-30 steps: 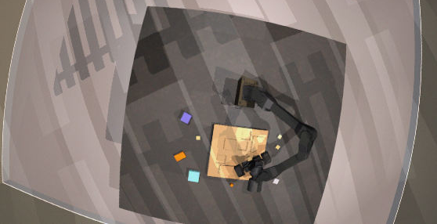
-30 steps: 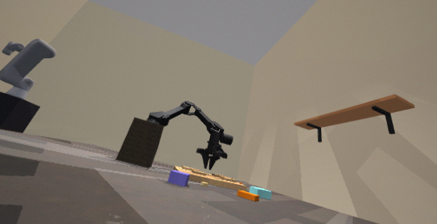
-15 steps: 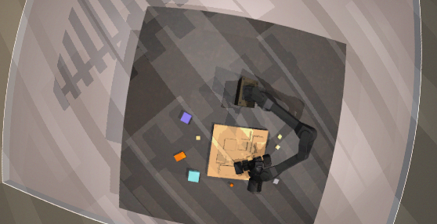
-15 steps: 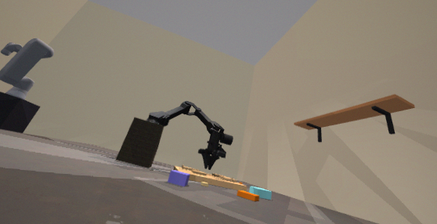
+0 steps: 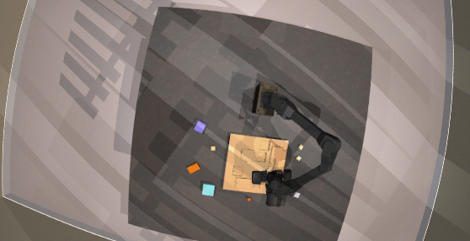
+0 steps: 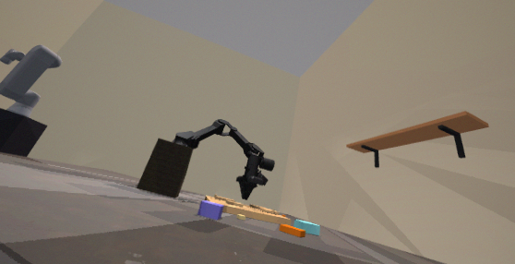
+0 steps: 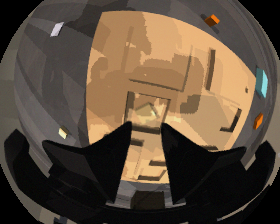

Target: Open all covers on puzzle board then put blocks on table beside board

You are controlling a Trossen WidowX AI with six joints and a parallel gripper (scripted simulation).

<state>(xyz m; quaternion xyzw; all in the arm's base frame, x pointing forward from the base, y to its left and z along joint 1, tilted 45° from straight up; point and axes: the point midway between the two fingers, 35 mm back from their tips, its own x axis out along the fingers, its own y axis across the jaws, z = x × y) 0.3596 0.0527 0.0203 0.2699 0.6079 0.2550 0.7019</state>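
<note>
The puzzle board is 50 mm to the right of my gripper tip, 30 mm below it and 20 mm behind it. The rest, counted from my gripper tip: cyan block (300 mm to the right, 110 mm ahead, 30 mm below); then small grey piece (180 mm to the left, 150 mm ahead, 50 mm below); then tiny orange piece (160 mm ahead, 90 mm to the right, 40 mm below).
</note>
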